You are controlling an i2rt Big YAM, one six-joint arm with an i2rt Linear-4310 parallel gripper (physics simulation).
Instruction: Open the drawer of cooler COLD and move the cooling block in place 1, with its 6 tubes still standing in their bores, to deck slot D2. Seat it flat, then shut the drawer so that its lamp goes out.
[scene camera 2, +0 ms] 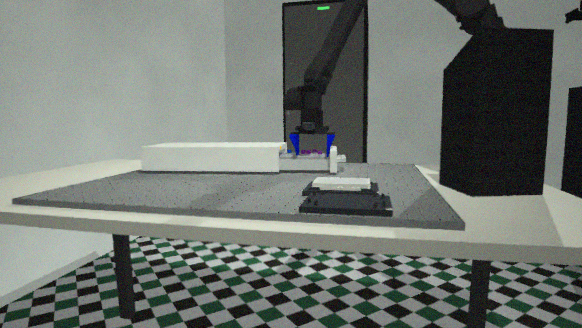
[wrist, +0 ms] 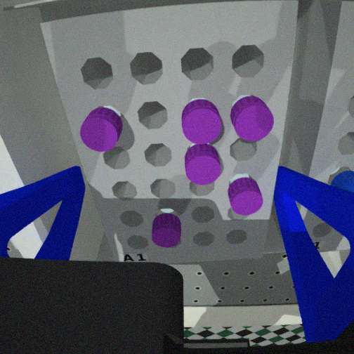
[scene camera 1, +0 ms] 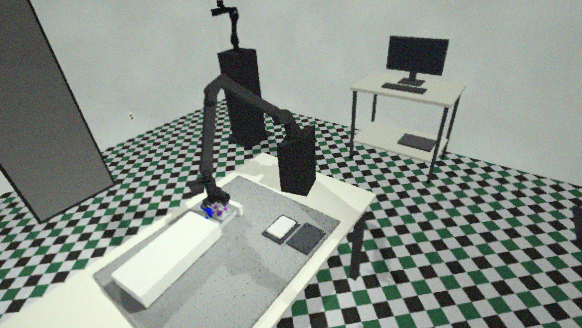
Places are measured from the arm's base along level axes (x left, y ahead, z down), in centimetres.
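Pixels of known places: gripper, fingertip midpoint: (scene camera 1: 217, 211); arm's base, origin of the base link: (scene camera 2: 494, 52) (scene camera 1: 295, 135).
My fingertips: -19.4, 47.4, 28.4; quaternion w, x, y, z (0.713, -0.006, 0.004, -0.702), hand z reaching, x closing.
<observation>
For each thing: its middle in the pictures, then the offset to it from my fingertips, as dx, dy, dz. "*": a spot on its surface instead.
- white cooler, surface spot: (scene camera 2: 210, 157) * +13.1, +29.7, -1.0
- white plate, body centre: (scene camera 2: 341, 183) (scene camera 1: 281, 226) +33.9, -10.9, +2.3
- drawer's front panel, surface spot: (scene camera 2: 333, 159) * +10.3, -7.5, -0.4
The white cooler (scene camera 1: 167, 252) (scene camera 2: 210, 157) has its drawer (scene camera 1: 231, 218) (scene camera 2: 305, 165) pulled out at the right end. A grey cooling block (wrist: 170, 25) sits in the drawer, with several purple-capped tubes standing in its bores. My gripper (scene camera 2: 313, 152) (wrist: 178, 176) is open and empty. Its blue fingers stand on either side of the block, with their tips near its top level; contact cannot be told. Two dark deck slots lie on the grey board: one (scene camera 2: 308, 192) bears a white plate (scene camera 1: 282, 226) (scene camera 2: 341, 183), the other (scene camera 1: 306, 238) (scene camera 2: 345, 204) is bare. Their labels and the lamp are not readable.
Part of a second block (wrist: 322, 200) with a blue-capped tube (wrist: 344, 181) shows beside the first, toward the cooler housing. The drawer's front panel (scene camera 2: 333, 159) with its handle (scene camera 2: 342, 158) stands beyond the block. The arm's black pedestal (scene camera 1: 296, 165) (scene camera 2: 492, 120) stands at the table's far right.
</observation>
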